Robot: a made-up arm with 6 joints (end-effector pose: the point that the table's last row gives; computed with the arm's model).
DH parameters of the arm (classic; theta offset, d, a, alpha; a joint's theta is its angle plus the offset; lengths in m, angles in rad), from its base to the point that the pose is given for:
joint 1: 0 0.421 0 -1.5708
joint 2: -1.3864 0 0.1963 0
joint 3: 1.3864 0 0.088 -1.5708
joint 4: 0 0.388 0 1.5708
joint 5: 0 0 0.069 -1.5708
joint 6: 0 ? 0 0
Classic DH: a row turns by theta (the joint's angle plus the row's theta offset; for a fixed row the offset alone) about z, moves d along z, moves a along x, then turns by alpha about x.
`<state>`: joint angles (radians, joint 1 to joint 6).
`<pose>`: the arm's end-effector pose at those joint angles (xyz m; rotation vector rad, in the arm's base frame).
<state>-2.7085 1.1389 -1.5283 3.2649 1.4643 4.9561</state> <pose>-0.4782 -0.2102 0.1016 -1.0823 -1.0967 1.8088</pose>
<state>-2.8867 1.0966 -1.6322 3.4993 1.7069 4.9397</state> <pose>-0.5585 -0.1106 0.1860 -0.9601 -0.4823 1.6791</pose>
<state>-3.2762 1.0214 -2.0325 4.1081 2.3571 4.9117</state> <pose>-0.5634 0.1685 0.4203 -0.2756 0.7559 0.9475</pose>
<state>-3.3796 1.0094 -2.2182 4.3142 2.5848 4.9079</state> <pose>-0.5167 0.2250 0.4898 -0.0115 1.0756 0.6242</pose>
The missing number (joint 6, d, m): 0.088
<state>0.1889 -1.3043 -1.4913 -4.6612 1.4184 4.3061</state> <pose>-0.1164 0.0555 0.9794 0.2374 -1.9605 -2.3158</pose>
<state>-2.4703 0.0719 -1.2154 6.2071 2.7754 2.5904</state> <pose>-0.2766 -0.2104 0.4669 -1.7030 -1.1407 -2.1683</pose>
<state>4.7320 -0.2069 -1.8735 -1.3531 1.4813 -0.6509</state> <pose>-0.0723 -0.3683 0.9053 1.4964 -1.0765 -1.0769</pose>
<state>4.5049 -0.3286 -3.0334 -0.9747 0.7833 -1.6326</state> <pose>0.0338 0.2136 1.0846 0.4924 -0.5229 -1.1228</pose>
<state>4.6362 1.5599 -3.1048 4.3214 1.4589 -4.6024</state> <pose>-0.1240 -0.6551 0.4934 0.0112 -1.1860 0.0805</pose>
